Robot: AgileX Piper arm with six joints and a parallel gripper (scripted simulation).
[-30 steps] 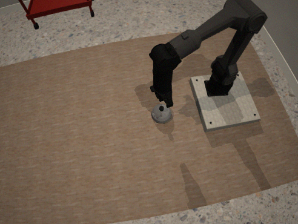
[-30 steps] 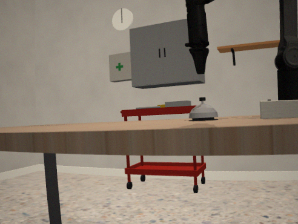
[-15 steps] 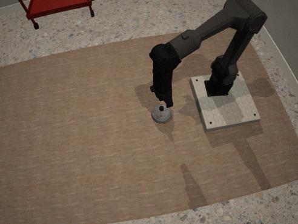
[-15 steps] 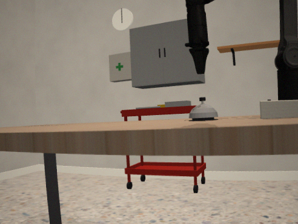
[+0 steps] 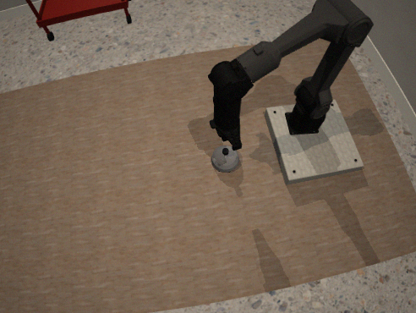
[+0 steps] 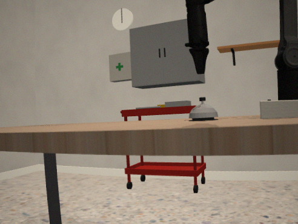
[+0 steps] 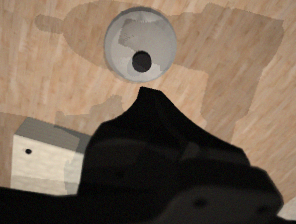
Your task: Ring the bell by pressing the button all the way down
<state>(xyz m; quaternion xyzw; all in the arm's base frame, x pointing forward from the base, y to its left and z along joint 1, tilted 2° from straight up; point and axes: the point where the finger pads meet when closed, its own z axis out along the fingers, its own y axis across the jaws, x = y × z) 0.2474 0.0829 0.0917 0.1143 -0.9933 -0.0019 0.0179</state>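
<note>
The button lies 90 mm below my hand. From my hand the other things lie so: bell: 100 mm below.
</note>
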